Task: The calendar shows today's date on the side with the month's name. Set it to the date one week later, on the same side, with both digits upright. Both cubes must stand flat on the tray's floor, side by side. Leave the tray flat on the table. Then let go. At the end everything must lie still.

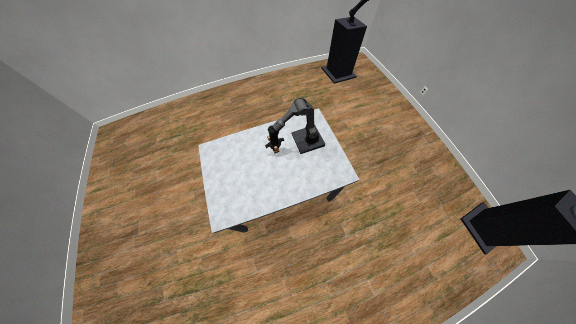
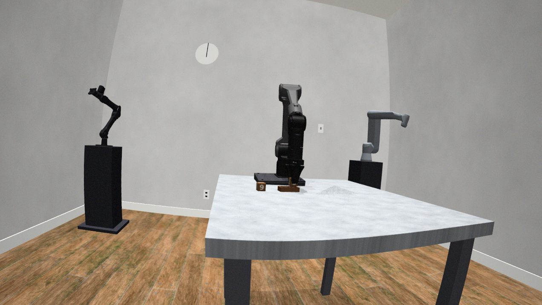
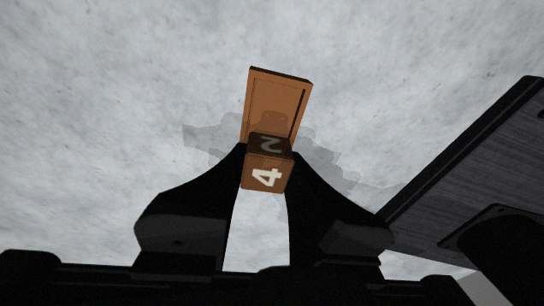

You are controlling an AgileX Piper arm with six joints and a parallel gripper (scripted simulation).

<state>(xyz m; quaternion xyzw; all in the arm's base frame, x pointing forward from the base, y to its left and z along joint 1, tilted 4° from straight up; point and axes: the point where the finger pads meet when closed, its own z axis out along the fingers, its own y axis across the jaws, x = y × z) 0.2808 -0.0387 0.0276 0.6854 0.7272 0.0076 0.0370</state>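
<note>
The brown cube is right at my hand. The rest, counted from my hand: tray 3 cm below, 2 cm to the right.
</note>
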